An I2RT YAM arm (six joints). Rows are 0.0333 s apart.
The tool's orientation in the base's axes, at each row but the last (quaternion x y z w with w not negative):
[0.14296 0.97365 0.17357 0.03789]
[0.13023 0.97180 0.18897 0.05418]
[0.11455 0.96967 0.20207 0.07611]
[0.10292 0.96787 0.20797 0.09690]
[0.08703 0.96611 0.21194 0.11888]
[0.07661 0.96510 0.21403 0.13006]
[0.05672 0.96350 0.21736 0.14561]
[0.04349 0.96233 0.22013 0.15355]
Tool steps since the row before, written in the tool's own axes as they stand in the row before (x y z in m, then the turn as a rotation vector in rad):
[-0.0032 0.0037 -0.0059 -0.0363 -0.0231 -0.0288]
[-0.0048 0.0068 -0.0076 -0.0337 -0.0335 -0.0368]
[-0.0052 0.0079 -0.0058 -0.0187 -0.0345 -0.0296]
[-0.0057 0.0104 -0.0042 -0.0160 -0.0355 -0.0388]
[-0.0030 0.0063 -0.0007 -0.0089 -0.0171 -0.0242]
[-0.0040 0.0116 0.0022 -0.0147 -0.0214 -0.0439]
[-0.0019 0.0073 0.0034 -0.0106 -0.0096 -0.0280]
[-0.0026 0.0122 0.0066 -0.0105 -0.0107 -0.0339]
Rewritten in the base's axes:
[0.0033 0.0005 0.0069 0.0250 -0.0408 0.0198]
[0.0050 0.0021 0.0099 0.0189 -0.0522 0.0231]
[0.0054 0.0036 0.0090 0.0057 -0.0466 0.0146]
[0.0062 0.0063 0.0090 0.0008 -0.0504 0.0220]
[0.0034 0.0047 0.0039 0.0000 -0.0267 0.0157]
[0.0055 0.0105 0.0040 -0.0004 -0.0394 0.0323]
[0.0032 0.0076 0.0007 0.0011 -0.0217 0.0227]
[0.0047 0.0133 0.0004 -0.0009 -0.0251 0.0272]

